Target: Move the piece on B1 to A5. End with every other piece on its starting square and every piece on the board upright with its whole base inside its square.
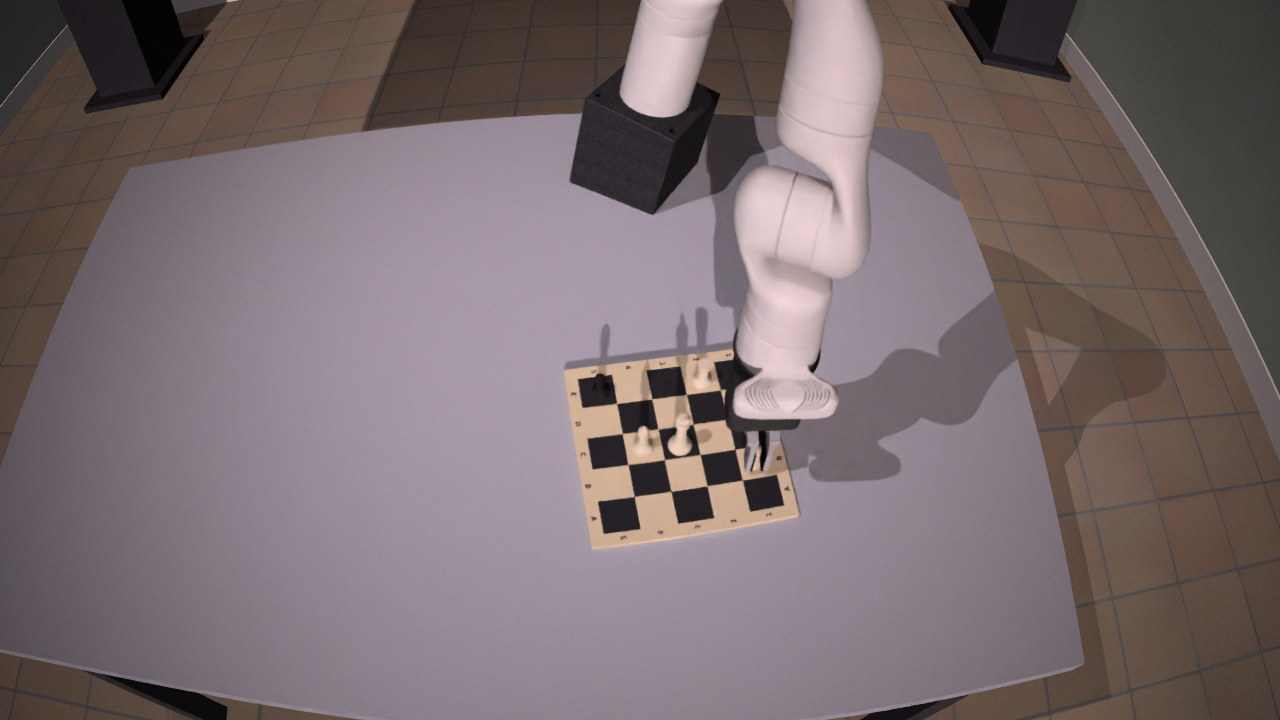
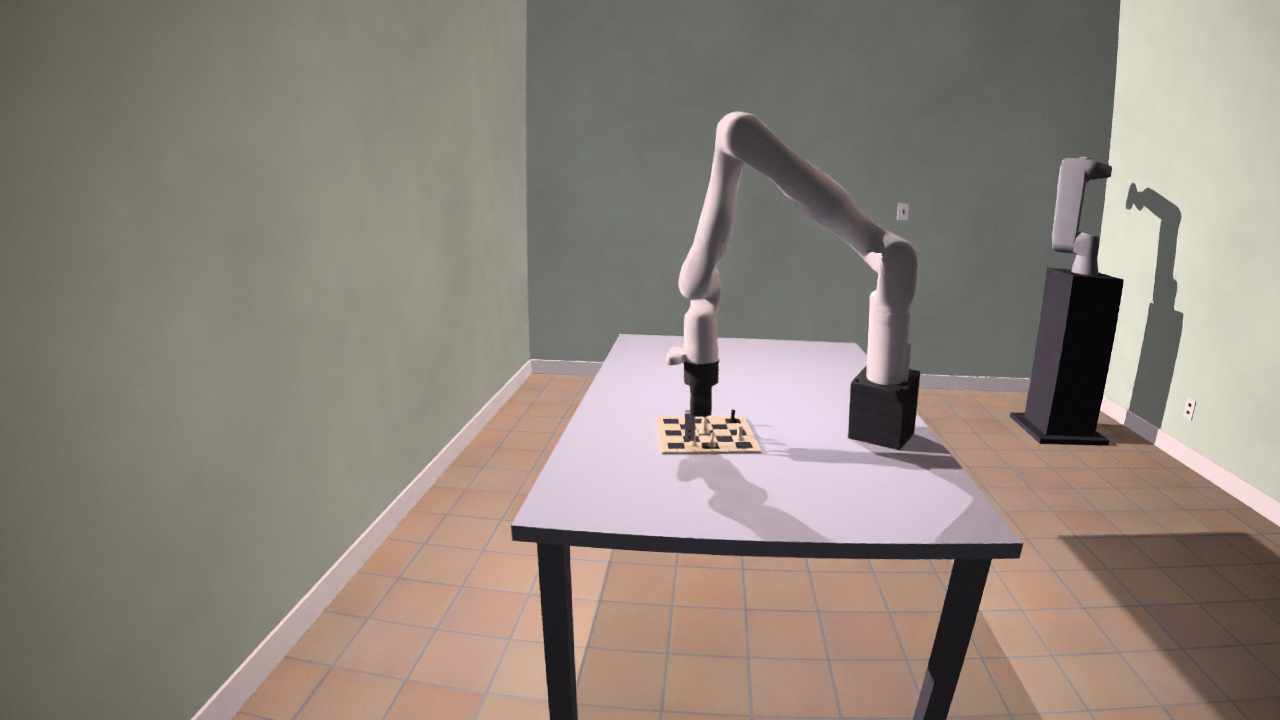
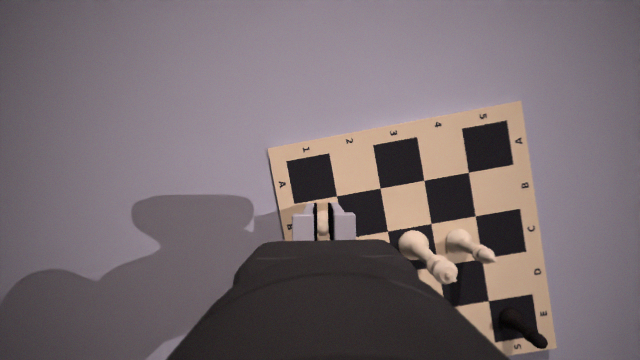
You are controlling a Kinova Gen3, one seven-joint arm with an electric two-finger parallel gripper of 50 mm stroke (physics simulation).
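Observation:
I can see my gripper (image 1: 755,462), and I find the gripper again at (image 2: 690,438) and (image 3: 322,216). There is a chessboard (image 1: 629,499) here too, and I see the chessboard (image 2: 671,429) and (image 3: 471,170) as well. A tall white piece (image 1: 680,444) is in sight, the same tall white piece (image 3: 413,245) that I also see there, and with it I see a black piece (image 3: 510,318).

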